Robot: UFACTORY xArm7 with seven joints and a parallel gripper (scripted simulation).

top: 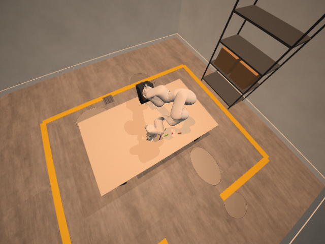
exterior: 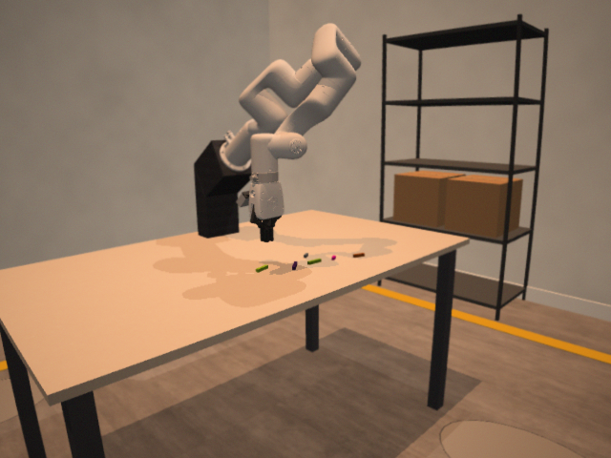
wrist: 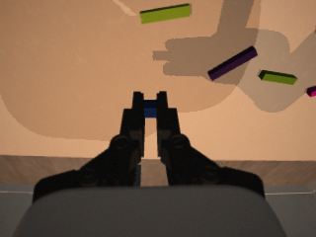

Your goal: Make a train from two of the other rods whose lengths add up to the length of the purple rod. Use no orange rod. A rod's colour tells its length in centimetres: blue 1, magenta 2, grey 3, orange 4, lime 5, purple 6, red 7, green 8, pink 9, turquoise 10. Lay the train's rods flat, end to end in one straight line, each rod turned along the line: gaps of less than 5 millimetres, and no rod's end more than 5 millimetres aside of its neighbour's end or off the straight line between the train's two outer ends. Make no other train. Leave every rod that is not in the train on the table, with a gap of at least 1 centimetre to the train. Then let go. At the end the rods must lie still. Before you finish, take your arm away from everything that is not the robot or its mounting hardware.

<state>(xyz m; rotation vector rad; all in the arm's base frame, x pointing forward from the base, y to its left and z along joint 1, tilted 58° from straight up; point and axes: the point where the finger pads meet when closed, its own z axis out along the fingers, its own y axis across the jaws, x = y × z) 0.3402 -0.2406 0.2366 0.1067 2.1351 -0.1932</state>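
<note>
Right now my hand is 40 mm short of the purple rod, 90 mm to the right of it and 120 mm above it. The rest, counted from my hand: small blue rod (20 mm below); then grey rod (20 mm ahead, 210 mm to the left, 120 mm below); then magenta rod (120 mm ahead, 220 mm to the left, 120 mm below).
</note>
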